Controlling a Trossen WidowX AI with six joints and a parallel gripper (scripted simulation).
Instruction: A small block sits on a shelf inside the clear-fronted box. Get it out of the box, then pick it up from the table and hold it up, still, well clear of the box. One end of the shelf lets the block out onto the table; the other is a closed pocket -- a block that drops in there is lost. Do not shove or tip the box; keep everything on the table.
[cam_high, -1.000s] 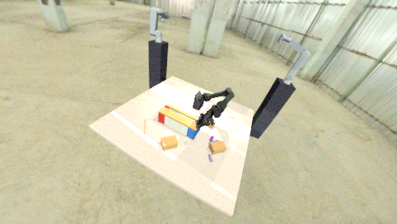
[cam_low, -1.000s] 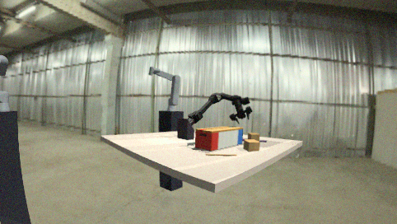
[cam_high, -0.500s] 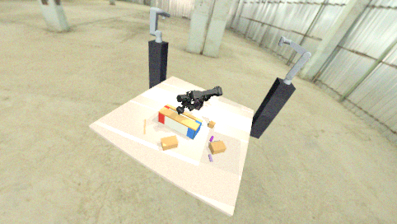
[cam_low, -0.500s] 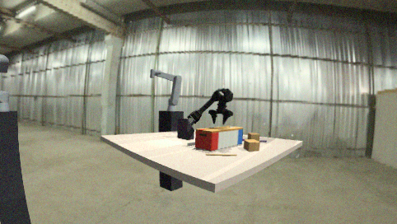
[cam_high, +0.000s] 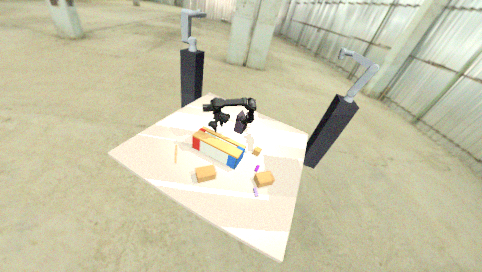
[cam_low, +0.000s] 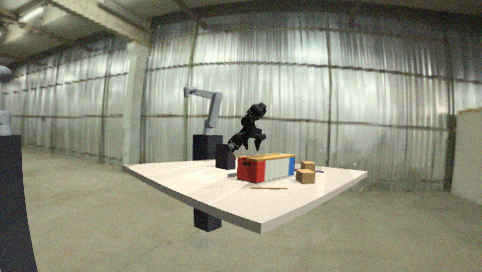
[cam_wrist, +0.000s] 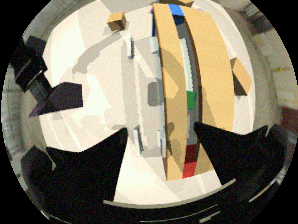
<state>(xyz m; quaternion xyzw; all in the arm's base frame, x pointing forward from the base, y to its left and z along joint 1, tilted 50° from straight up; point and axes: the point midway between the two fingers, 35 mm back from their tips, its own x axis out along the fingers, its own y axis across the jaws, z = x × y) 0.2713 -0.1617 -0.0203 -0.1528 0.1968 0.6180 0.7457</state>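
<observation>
Right now the green block is 6 cm ahead of my gripper tip, 2 cm to the left of it and 7 cm below it. From my gripper tip the other things lie so: thin stick (25 cm ahead, 22 cm to the right, 15 cm below); clear-fronted box (5 cm ahead, 5 cm to the left, 10 cm below).
</observation>
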